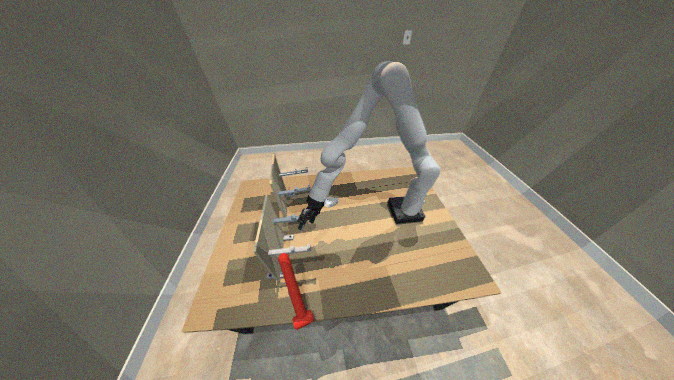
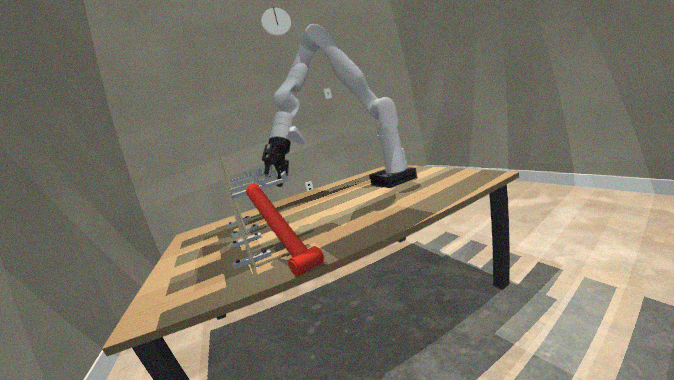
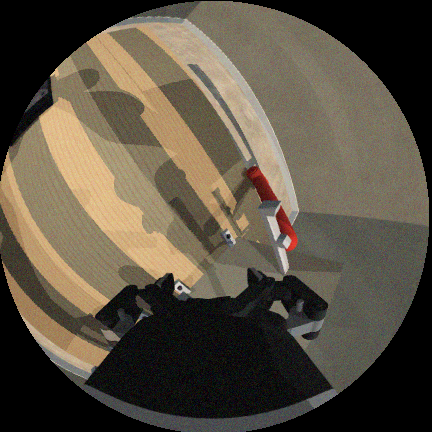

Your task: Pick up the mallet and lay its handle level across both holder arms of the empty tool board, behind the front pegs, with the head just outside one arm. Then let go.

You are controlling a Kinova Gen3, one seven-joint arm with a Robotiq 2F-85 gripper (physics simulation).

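Places are measured from the arm's base along level axes (x right, y ahead, z up), in millimetres.
Where they show: gripper, fingertip midpoint: (image 1: 305, 226) (image 3: 209, 279); arm's base, origin of the base link: (image 1: 409, 209) (image 2: 395, 170).
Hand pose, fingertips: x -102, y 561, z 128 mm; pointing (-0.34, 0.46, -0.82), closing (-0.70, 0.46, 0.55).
Note:
Each offset is from my fingertips to the centre of the thing. Level surfaces: height alone.
The red mallet @(dx -228, dy +62, dz -70 mm) (image 1: 294, 290) (image 2: 277, 225) (image 3: 267, 192) is steeply tilted, not level. Its handle end is beside the near holder arm (image 1: 302, 248) (image 2: 241, 191) (image 3: 280, 256) of the front tool board @(dx -35, dy +90, dz -26 mm) (image 1: 266, 235). Its head is low, out by the table's near edge. I cannot tell whether the head touches the table. The handle is not across the other holder arm (image 1: 284, 220). My gripper (image 1: 305, 223) (image 2: 274, 179) (image 3: 209, 279) is open and empty, by the tip of that other arm, apart from the mallet.
A second board @(dx +282, dy +82, dz -23 mm) (image 1: 278, 187) stands farther back, with two holder arms (image 1: 294, 172) (image 1: 290, 192). Small metal feet (image 1: 288, 237) (image 2: 247, 260) (image 3: 228, 237) hold the boards on the wooden table @(dz -177 mm) (image 1: 450, 280) (image 2: 140, 310). My arm's black base (image 1: 397, 215) (image 2: 380, 179) is on its far side.

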